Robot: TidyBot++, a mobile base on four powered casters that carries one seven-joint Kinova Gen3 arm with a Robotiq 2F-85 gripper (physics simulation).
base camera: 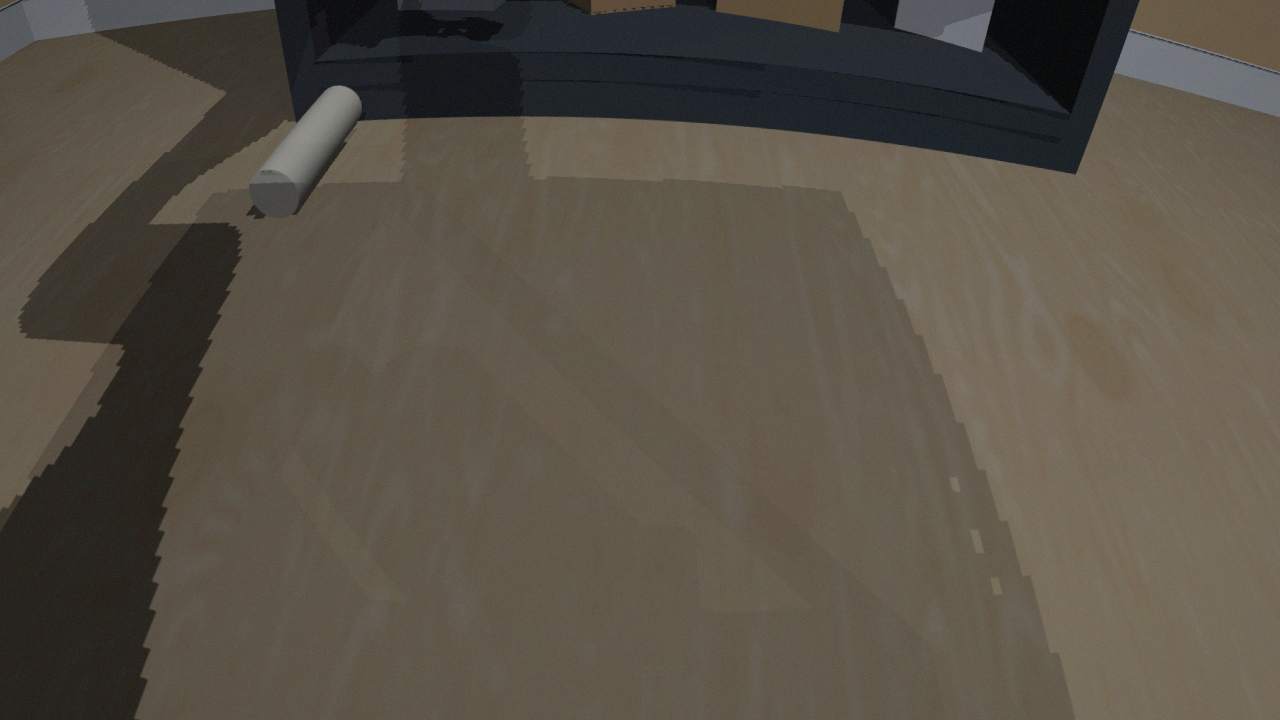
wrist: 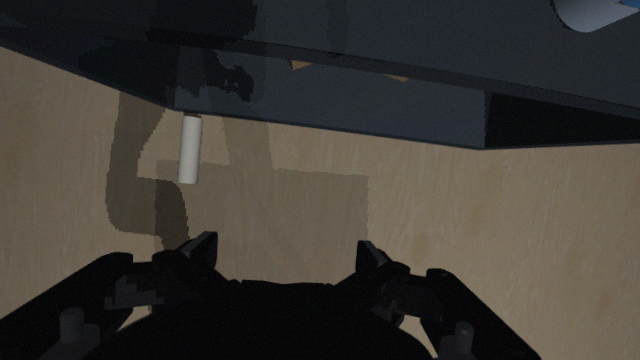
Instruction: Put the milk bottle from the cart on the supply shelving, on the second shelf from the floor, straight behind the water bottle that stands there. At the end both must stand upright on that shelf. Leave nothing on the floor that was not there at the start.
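Frame: origin at the arm's base, x ahead, y left, z up, level; metres.
Seen in the pictures: gripper, fingertip midpoint: point(wrist: 288, 251).
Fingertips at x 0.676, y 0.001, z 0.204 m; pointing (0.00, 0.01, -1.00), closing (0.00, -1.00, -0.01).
A point is followed by its place in that frame.
My gripper point(wrist: 288, 251) @(x 0.676, y 0.001, z 0.204 m) is open, with nothing between its fingers, in front of the supply shelving and above floor level. The dark shelving point(base camera: 626, 94) @(x 0.825, y -0.005, z -0.367 m) point(wrist: 375, 117) @(x 0.858, y -0.188, z -0.320 m) crosses the top of both views. A white rounded thing point(wrist: 587, 17) @(x 0.876, y -0.239, z 0.157 m) with a blue part stands out at the top right of the wrist view, over a dark shelf board; it is cut off, and I cannot tell if it is a bottle. A pale cylinder point(base camera: 308, 147) @(x 0.695, y 0.288, z -0.352 m) point(wrist: 190, 150) @(x 0.732, y 0.294, z -0.347 m) lies on the floor at the shelving's left front corner. I cannot make out the milk bottle, the water bottle or the cart.
Brown boxes point(base camera: 631, 4) @(x 0.978, y -0.009, z -0.312 m) point(base camera: 780, 12) @(x 0.975, y -0.186, z -0.308 m) and a white box point(base camera: 939, 22) @(x 0.995, y -0.402, z -0.296 m) stand on the shelving's lowest board. Corners of brown boxes also show in the wrist view point(wrist: 300, 65) @(x 0.965, y 0.018, z -0.301 m). The shelving's side panel point(base camera: 1102, 80) @(x 0.805, y -0.534, z -0.271 m) reaches the floor at the right. Arm shadows fall at the left.
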